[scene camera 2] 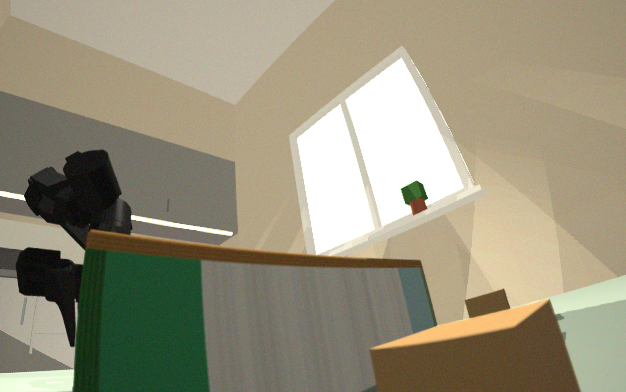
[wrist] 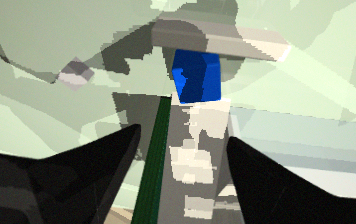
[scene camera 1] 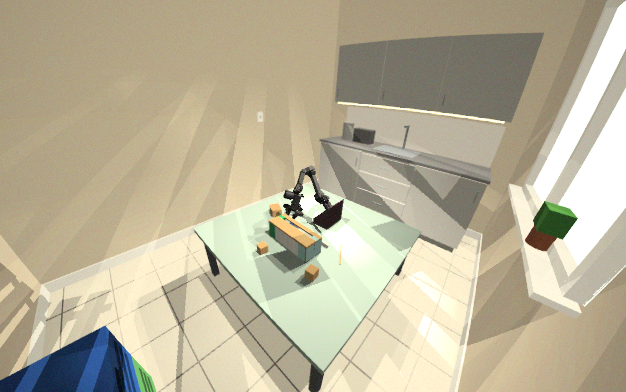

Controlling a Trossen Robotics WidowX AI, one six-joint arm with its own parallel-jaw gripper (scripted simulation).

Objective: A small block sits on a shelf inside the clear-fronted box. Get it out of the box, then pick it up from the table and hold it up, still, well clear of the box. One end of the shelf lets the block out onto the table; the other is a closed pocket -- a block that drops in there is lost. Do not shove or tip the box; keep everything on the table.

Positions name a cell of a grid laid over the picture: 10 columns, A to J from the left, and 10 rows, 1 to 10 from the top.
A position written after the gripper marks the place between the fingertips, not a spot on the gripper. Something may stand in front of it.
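Observation:
A small blue block appears in the wrist view (wrist: F4), while in scene camera 2 the block is out of frame. A box (scene camera 2: C8) belongs to the scene too, visible again at (wrist: F8) and, for scene camera 1, the box is at (scene camera 1: E7). The gripper itself is visible at (scene camera 2: B9) and also at (wrist: F7).

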